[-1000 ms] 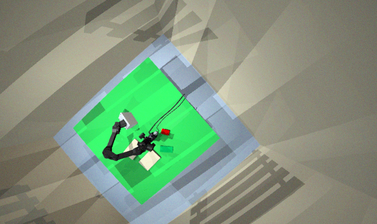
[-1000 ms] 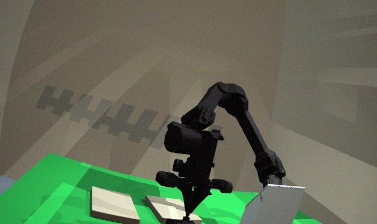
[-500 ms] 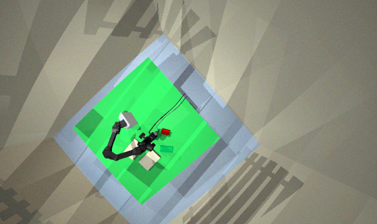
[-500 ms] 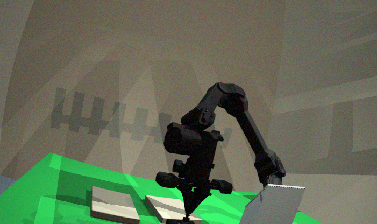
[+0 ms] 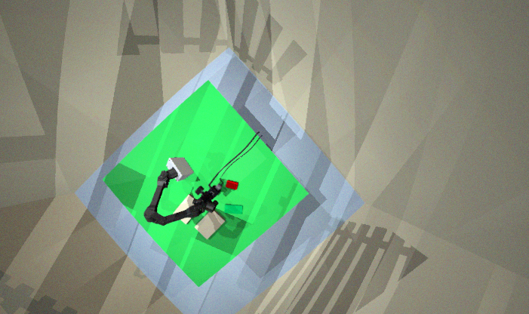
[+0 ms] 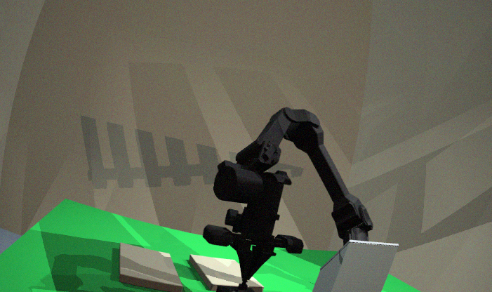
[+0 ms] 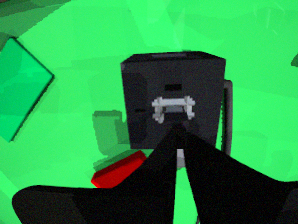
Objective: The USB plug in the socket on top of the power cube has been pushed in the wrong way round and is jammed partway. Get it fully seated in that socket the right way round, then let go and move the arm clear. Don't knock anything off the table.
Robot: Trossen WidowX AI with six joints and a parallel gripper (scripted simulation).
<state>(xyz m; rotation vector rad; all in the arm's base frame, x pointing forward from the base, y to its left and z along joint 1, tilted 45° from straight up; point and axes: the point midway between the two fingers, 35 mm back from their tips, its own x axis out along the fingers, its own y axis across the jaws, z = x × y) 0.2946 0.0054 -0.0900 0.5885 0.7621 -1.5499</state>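
The usb plug lies 2 cm below my gripper tip. From my gripper tip the other things lie so: red block: 15 cm to the left, 11 cm below, 6 cm ahead; dark green translucent piece: 22 cm ahead, 11 cm below, 2 cm to the left.
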